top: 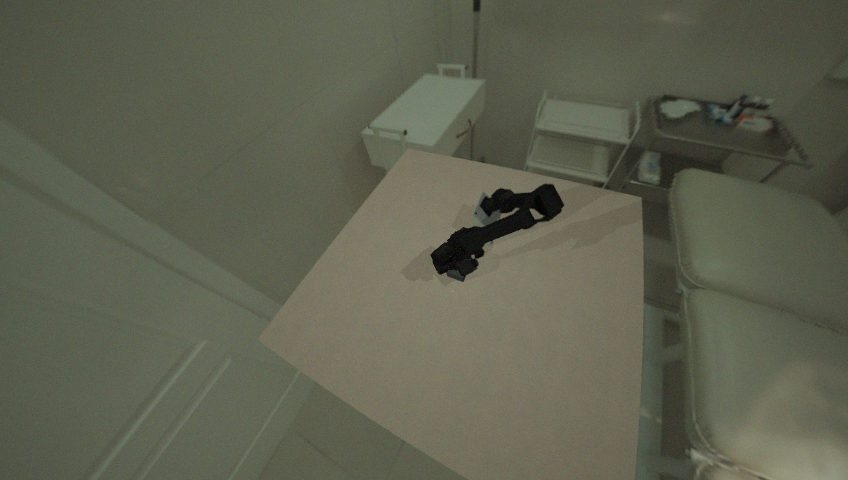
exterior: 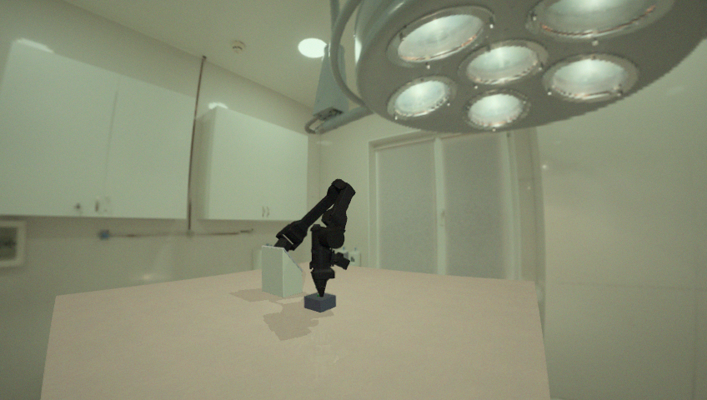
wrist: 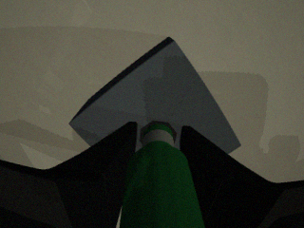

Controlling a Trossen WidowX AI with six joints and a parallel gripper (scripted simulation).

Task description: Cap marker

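Right now the green cap is 5 cm above my gripper tip. The rest, counted from my gripper tip: holder block 2 cm below.
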